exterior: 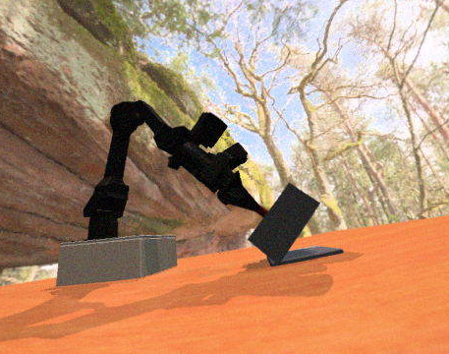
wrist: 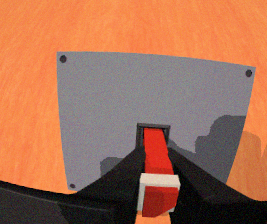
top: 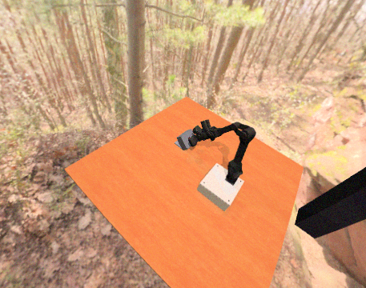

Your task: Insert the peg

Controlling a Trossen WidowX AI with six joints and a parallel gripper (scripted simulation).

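My gripper tip is 3 cm short of the sloped panel and 3 cm above it. From my gripper tip the other things lie so: red square-sided peg 1 cm behind, 1 cm above; flat foot plate 5 cm ahead, 9 cm below.
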